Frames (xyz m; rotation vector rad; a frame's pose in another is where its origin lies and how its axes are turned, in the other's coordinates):
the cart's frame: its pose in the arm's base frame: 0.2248 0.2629 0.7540 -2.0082 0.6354 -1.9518
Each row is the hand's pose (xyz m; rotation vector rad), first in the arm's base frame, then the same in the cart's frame.
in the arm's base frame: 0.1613 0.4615 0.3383 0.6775 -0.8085 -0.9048
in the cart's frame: -0.4596 0.0358 -0.0611 2.7315 0.8361 0.8093
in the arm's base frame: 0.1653 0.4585 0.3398 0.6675 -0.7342 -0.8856
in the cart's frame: -0.4569 0.0372 -0.0569 2.6901 0.8159 0.9097
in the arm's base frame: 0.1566 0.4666 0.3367 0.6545 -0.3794 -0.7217
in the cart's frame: -0.4635 0.0327 -0.0663 2.4943 0.6977 1.4257
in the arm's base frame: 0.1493 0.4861 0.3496 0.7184 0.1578 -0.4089
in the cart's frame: -0.4616 0.0105 -0.0763 2.0677 0.5622 2.2100
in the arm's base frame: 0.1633 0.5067 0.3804 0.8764 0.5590 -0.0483
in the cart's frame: -0.4448 -0.0240 -0.0664 -1.4278 -0.4249 -2.5378
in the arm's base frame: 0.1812 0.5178 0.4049 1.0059 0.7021 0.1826
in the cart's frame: -0.4288 -0.0476 -0.0513 -1.0804 -0.3461 -2.4870
